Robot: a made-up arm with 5 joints.
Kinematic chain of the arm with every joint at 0, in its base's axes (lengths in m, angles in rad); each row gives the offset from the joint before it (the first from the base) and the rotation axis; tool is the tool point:
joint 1: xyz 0 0 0.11 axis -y
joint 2: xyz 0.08 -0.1 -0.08 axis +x
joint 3: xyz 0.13 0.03 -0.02 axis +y
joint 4: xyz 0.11 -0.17 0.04 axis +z
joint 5: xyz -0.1 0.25 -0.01 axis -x
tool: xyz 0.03 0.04 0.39
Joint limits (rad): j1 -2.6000..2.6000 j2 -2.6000..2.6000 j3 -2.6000..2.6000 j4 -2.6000..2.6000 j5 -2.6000..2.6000
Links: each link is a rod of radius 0.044 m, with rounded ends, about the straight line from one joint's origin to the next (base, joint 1, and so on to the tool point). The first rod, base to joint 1, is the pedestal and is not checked.
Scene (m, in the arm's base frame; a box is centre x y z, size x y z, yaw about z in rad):
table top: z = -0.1
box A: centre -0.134 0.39 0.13 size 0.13 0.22 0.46 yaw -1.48
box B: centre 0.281 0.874 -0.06 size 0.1 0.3 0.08 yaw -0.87
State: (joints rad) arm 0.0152 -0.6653 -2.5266 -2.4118 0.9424
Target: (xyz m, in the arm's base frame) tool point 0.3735 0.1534 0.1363
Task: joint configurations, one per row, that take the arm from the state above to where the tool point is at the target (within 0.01 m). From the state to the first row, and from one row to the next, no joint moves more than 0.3 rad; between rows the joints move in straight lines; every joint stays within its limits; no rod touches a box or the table.
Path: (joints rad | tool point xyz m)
1: 0.1176 -0.9071 -2.4425 -2.3715 0.6711 | -0.4285 -0.3248 0.3992
2: 0.2200 -1.1490 -2.3583 -2.3313 0.3997 | -0.4466 -0.2137 0.3157
3: 0.3224 -1.3908 -2.2742 -2.2910 0.1284 | -0.4243 -0.1287 0.2121
4: 0.4248 -1.6326 -2.1900 -2.2508 -0.1429 | -0.3618 -0.0768 0.1129
5: 0.5271 -1.8745 -2.1059 -2.2105 -0.4142 | -0.2689 -0.0570 0.0408
6: 0.6295 -2.1163 -2.0217 -2.1702 -0.6856 | -0.1615 -0.0609 0.0108
7: 0.7319 -2.3582 -1.9376 -2.1300 -0.9569 | -0.0557 -0.0755 0.0267
8: 0.8343 -2.6000 -1.8535 -2.0897 -1.2282 | 0.0367 -0.0882 0.0821
9: 0.9024 -2.6000 -1.5914 -2.1068 -1.1372 | 0.0661 -0.0460 0.0303
10: 0.9705 -2.6000 -1.3294 -2.1240 -1.0462 | 0.1261 0.0050 -0.0019
11: 1.0385 -2.6000 -1.0674 -2.1411 -0.9551 | 0.2079 0.0593 0.0000
12: 1.1066 -2.6000 -0.8054 -2.1582 -0.8641 | 0.2966 0.1109 0.0454
13: 1.1747 -2.6000 -0.5433 -2.1753 -0.7731 | 0.3735 0.1534 0.1363

